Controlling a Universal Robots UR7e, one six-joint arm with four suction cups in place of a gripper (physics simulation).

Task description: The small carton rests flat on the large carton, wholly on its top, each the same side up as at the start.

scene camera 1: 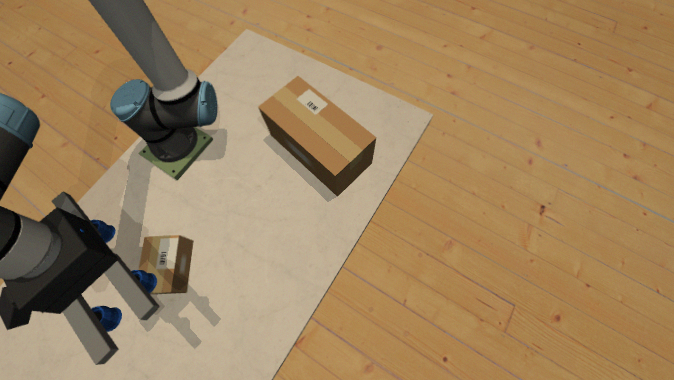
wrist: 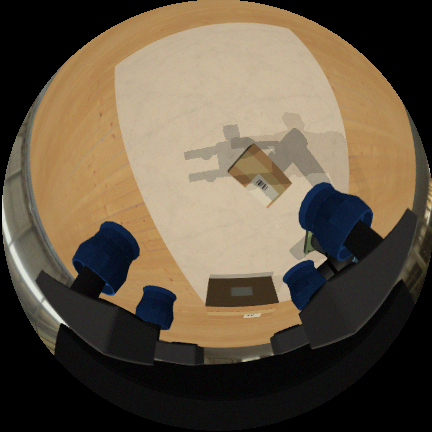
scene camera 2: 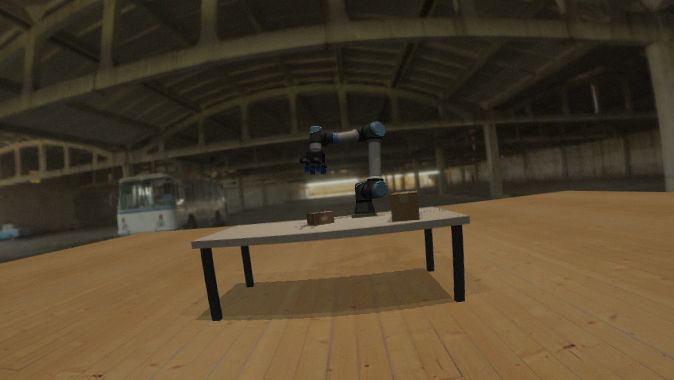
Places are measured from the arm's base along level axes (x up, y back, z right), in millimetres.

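Pixels of known places: hand at its tool point: (wrist: 223, 267) (scene camera 2: 315, 172); arm's base at its link origin: (scene camera 1: 175, 142) (scene camera 2: 364, 213).
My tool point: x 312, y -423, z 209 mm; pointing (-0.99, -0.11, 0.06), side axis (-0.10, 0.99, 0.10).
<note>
Ahead of a thing's pixels: the offset from my tool point to its top centre. Level surfaces: height alone.
The small carton @(dy +95, dx -252, dz +28 mm) (scene camera 1: 172, 265) (scene camera 2: 320, 218) (wrist: 260, 174) is brown, with tape and a white barcode label. It lies flat on the light table, apart from the large carton. In scene camera 1 a suction cup hides part of its left side. The large carton @(dy +58, dx -175, dz -524 mm) (scene camera 1: 317, 125) (scene camera 2: 405, 206) (wrist: 220, 293) lies flat at the table's far end, tape and label on top, with nothing on it. My gripper (scene camera 1: 122, 275) (scene camera 2: 315, 170) (wrist: 226, 267) has four blue suction cups. They are open, hold nothing and hang well above the small carton.
The arm's green base plate (scene camera 1: 176, 170) is bolted to the table @(dx -328 mm) (scene camera 1: 250, 240) (scene camera 2: 260, 237) (wrist: 175, 100) between the cartons, nearer the back edge. The arm's upright link (scene camera 1: 145, 45) (scene camera 2: 374, 159) rises above it. Wooden floor surrounds the table.
</note>
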